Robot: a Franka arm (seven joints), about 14 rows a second.
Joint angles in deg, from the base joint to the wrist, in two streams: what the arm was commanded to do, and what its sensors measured. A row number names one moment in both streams.
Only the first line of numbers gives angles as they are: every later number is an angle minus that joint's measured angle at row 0.
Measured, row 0:
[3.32 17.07 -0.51 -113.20 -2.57 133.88 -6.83]
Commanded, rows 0 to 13:
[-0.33 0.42 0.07 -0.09 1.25 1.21 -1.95]
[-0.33 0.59 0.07 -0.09 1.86 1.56 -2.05]
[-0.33 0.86 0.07 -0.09 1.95 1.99 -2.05]
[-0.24 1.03 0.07 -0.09 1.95 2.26 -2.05]
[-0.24 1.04 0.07 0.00 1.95 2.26 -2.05]
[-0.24 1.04 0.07 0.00 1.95 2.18 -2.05]
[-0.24 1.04 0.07 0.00 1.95 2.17 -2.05]
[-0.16 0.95 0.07 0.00 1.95 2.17 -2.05]
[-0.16 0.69 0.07 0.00 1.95 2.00 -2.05]
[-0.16 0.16 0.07 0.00 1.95 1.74 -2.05]
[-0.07 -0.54 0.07 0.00 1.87 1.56 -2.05]
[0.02 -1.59 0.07 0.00 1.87 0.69 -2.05]
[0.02 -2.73 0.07 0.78 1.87 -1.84 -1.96]
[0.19 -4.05 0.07 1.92 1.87 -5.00 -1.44]
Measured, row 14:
[0.02 0.31 0.07 0.33 0.63 0.79 -0.09]
